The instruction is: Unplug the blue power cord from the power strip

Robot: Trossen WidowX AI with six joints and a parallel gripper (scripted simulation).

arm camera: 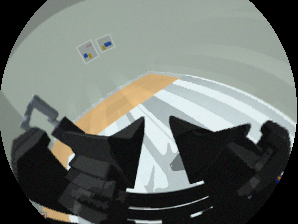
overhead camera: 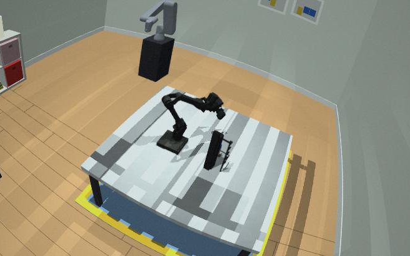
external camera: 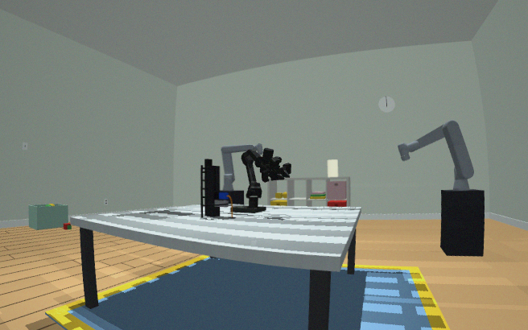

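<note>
The blue plug is 33 cm to the right of my gripper tip, 13 cm ahead of it and 9 cm below it.
</note>
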